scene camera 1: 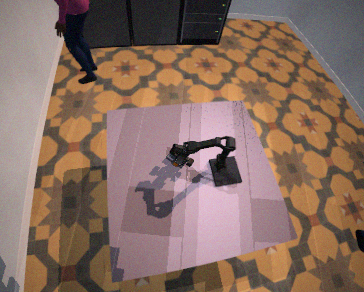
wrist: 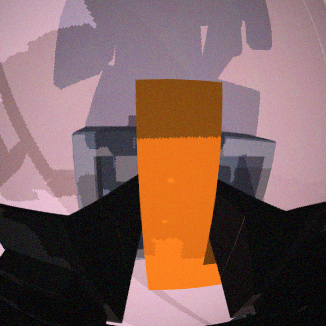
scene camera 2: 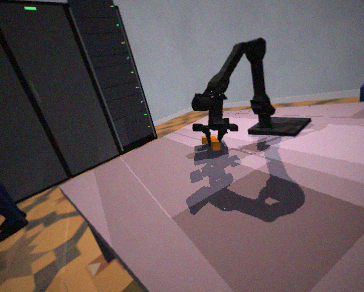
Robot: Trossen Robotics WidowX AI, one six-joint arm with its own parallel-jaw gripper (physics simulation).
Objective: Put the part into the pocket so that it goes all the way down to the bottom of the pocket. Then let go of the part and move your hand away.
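Frame: origin at the arm's base, x left, y back, z up, level; centimetres.
Where they show: gripper, fingertip midpoint: [wrist: 171,180] [scene camera 2: 213,147]; arm's base at its link origin: [scene camera 1: 219,164] [scene camera 2: 264,125].
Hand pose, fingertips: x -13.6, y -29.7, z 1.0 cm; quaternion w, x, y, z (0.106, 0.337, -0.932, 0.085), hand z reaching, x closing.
Observation:
Each offset is from my fingertips to the top centre of the thing. Level surfaces: height alone.
The orange part {dx -1.1, dy -0.2, dz +4.3 cm} [scene camera 1: 175,164] [scene camera 2: 215,144] [wrist: 177,215] is held between the fingers of my gripper [scene camera 1: 178,160] [scene camera 2: 215,141] [wrist: 171,180], which is shut on it. The grey block with the pocket {dx -2.3, dy +0.6, dz +0.2 cm} [scene camera 1: 170,157] [scene camera 2: 202,154] [wrist: 84,165] stands on the pink surface below the part. In the wrist view the part crosses in front of the block's middle and reaches past its far wall, with parts of the pocket showing on both sides. The part hides the middle of the pocket, and I cannot tell whether its underside is above the rim or partly inside.
The arm's dark base plate [scene camera 1: 226,171] [scene camera 2: 280,126] stands on the pink surface {dz -3.4 cm} [scene camera 1: 215,220] [scene camera 2: 135,240]. The arm's shadow falls across that surface. Dark cabinets [scene camera 1: 155,22] [scene camera 2: 45,95] and a person [scene camera 1: 77,35] are beyond it on the patterned floor.

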